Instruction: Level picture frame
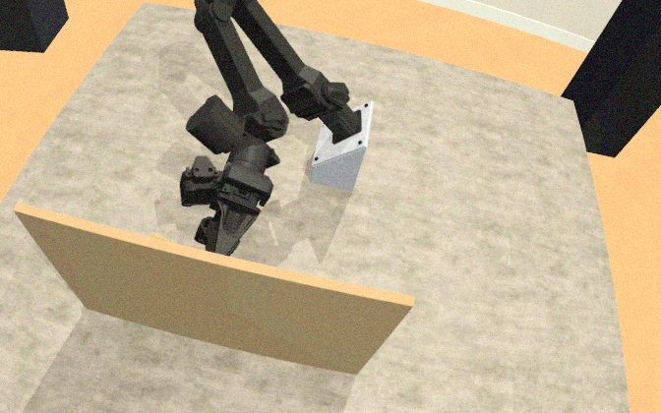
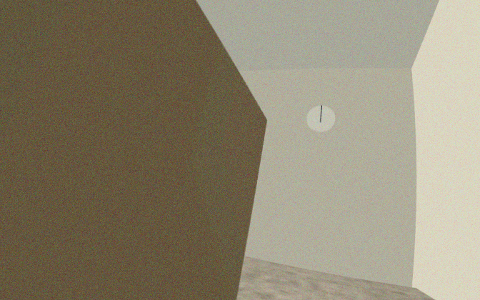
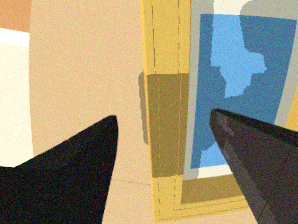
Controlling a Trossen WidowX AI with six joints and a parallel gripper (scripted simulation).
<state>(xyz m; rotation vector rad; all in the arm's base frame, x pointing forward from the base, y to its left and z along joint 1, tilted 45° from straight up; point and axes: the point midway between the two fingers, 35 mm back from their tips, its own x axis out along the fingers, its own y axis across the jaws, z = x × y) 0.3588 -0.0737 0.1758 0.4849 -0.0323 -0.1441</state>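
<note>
My gripper tip is 10 mm short of the picture frame, 20 mm to the left of it and 50 mm above it. The rest, counted from my gripper tip: tan wall panel: 20 mm ahead, 60 mm below.
</note>
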